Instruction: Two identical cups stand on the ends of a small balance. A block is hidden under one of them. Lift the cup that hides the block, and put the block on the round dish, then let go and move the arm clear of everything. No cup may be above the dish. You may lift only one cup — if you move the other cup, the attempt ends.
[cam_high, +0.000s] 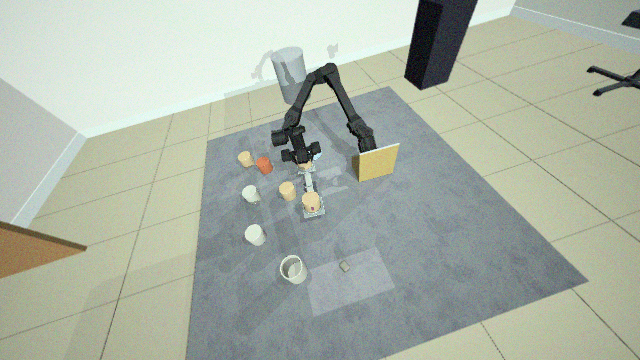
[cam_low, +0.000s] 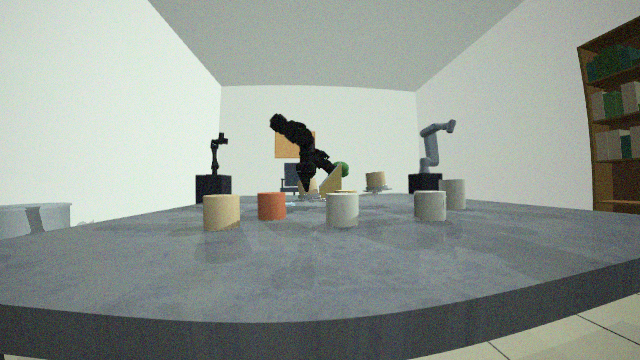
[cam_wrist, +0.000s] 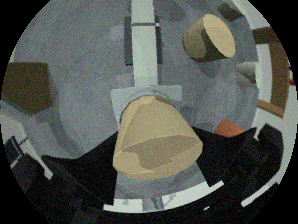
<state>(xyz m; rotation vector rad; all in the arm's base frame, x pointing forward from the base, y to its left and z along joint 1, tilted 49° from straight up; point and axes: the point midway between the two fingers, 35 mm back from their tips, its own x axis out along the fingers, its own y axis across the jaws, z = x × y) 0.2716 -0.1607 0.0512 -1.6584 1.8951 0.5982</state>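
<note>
Right now my gripper tip is 100 mm to the left of the pale blue round dish, 60 mm past it and 60 mm above it. Also, from my gripper tip: orange cup 220 mm ahead, 110 mm to the right, 20 mm below; then teal block 10 mm below; then grey piece 510 mm to the left, 50 mm below, 10 mm behind.
</note>
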